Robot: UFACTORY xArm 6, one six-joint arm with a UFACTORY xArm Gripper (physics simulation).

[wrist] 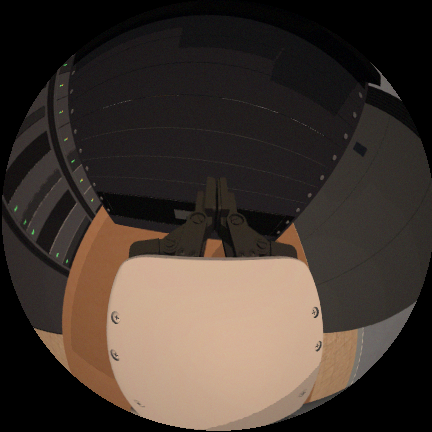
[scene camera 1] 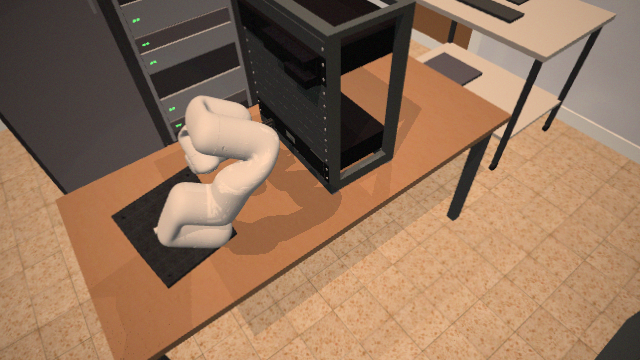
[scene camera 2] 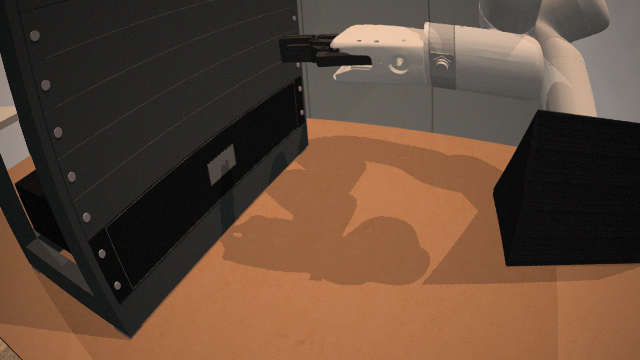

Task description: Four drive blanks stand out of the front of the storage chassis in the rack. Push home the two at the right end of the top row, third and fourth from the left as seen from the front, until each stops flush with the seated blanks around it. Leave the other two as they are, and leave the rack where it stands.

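Where they show: gripper, fingertip midpoint: (wrist: 214,189) (scene camera 1: 273,122) (scene camera 2: 282,48); arm's base at its link origin: (scene camera 2: 576,164).
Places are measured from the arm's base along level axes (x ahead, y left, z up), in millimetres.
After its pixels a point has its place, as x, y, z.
Observation:
The storage chassis sits high in the rack (scene camera 1: 334,115) @(495, -114, 252) (scene camera 2: 175,270) @(478, 276, -80). In scene camera 1, dark drive blanks (scene camera 1: 295,47) @(449, -7, 436) stand out along its top row, toward the right end. Another blank (scene camera 1: 302,76) @(433, -56, 379) stands out lower, beneath them. Their edges merge in the dark, so I cannot tell each one's depth. The blanks do not show in scene camera 2 and are not clear in the wrist view. My gripper (scene camera 2: 282,49) @(396, 93, 137) (wrist: 214,189) @(396, 93, 137) is shut and empty, level, pointing at the lower front panels, well below the chassis. The arm hides most of it in scene camera 1.
Plain grey panels (scene camera 2: 165,95) @(475, 220, 123) (wrist: 200,112) @(475, 123, 194) fill the rack below the chassis. A black unit with a grey label (scene camera 1: 291,136) @(476, 131, 0) (scene camera 2: 221,164) @(475, 140, -5) sits at the bottom. A black block (scene camera 2: 575,195) @(21, 100, 5) stands at the right in scene camera 2. A server cabinet (scene camera 1: 195,30) stands beyond the table (scene camera 1: 240,295) @(37, -258, -107).

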